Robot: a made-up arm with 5 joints. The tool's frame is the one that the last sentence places. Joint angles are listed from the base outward.
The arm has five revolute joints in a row. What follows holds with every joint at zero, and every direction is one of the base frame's. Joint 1 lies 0.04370 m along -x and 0.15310 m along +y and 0.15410 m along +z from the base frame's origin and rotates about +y. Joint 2 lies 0.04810 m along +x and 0.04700 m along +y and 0.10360 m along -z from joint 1 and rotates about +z. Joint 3 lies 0.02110 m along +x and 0.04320 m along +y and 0.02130 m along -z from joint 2 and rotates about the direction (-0.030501, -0.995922, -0.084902). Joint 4 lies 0.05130 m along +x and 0.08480 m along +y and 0.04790 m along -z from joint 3 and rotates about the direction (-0.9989, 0.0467, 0.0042). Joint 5 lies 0.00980 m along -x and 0.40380 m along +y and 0.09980 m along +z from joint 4 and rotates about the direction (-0.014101, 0.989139, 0.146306). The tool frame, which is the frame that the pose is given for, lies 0.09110 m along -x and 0.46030 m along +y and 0.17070 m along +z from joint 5; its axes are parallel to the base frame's.
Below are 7 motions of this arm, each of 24 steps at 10 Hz.
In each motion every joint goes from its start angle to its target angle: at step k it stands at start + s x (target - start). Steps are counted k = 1, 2, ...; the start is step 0. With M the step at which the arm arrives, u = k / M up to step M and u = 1 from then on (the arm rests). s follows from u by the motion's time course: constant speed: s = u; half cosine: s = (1 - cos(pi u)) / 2; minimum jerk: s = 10 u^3 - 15 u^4 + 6 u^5.
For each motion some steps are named. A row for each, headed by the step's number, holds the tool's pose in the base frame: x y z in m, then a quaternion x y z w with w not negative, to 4 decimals.
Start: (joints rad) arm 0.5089 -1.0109 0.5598 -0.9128 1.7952
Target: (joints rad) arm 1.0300 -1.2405 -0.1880 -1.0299 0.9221
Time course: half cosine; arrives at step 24
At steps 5, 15, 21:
5: 0.5863 0.6301 0.5079 0.3693 0.5248 -0.0682 0.7639
15: 0.7587 0.2883 0.3042 0.4389 0.4670 -0.3489 0.6838
21: 0.7709 0.1268 0.1778 0.4145 0.4316 -0.4937 0.6310

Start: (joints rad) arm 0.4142 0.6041 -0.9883 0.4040 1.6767
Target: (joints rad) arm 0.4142 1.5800 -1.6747 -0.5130 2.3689
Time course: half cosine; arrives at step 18
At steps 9, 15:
9: -0.7953 0.8424 0.3278 0.4327 -0.8149 -0.1741 0.3443
15: -0.8763 0.7033 0.2890 0.4267 -0.7024 0.0039 0.5698

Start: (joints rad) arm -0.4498 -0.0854 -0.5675 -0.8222 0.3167
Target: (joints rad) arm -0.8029 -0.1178 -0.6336 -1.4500 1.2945
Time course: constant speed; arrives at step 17
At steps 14, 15, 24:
14: 0.0365 0.1833 0.9688 0.5223 0.2754 0.4165 0.6913
15: 0.0279 0.1518 0.9656 0.5190 0.2784 0.4460 0.6739
24: 0.0107 0.0907 0.9560 0.5078 0.2823 0.5050 0.6383

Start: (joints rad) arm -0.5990 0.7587 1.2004 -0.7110 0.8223
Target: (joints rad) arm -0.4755 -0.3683 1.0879 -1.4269 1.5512
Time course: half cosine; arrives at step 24
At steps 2, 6, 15, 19, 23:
2: -0.8365 0.2602 -0.1465 0.0339 -0.3612 0.6432 0.6743
6: -0.8326 0.3081 -0.0923 0.0266 -0.3330 0.6270 0.7037
15: -0.7698 0.4530 0.1164 0.0162 -0.2161 0.5622 0.7981
19: -0.7357 0.4859 0.1778 0.0163 -0.1767 0.5394 0.8231
23: -0.7189 0.4988 0.2028 0.0163 -0.1589 0.5285 0.8338

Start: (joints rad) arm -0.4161 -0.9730 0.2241 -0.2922 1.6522
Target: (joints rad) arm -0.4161 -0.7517 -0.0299 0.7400 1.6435
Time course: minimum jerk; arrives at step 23
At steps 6, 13, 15, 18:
6: 0.6630 0.6631 0.7249 0.3577 0.3913 -0.1219 0.8391
13: 0.9005 0.7594 0.3174 0.2347 0.5635 -0.2593 0.7484
15: 0.9240 0.7775 0.1739 0.1876 0.6038 -0.2971 0.7155
18: 0.9243 0.7874 0.0135 0.1318 0.6413 -0.3366 0.6768

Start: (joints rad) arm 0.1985 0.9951 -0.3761 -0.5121 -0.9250
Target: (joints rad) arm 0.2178 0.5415 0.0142 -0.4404 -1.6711
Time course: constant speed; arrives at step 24
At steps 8, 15, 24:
8: -0.5205 0.7809 0.6333 0.3567 -0.2110 0.1068 0.9038
15: -0.4950 0.8510 0.5879 0.3589 -0.3682 0.0010 0.8577
24: -0.4303 0.9512 0.5199 0.3295 -0.5573 -0.1214 0.7524

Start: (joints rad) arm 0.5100 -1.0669 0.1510 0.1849 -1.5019
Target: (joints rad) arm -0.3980 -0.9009 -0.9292 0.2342 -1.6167
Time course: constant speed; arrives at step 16
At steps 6, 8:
6: 0.7574 0.8310 -0.2183 -0.3700 -0.4369 -0.3706 0.7313
8: 0.7664 0.8680 -0.1084 -0.3178 -0.4385 -0.3928 0.7433

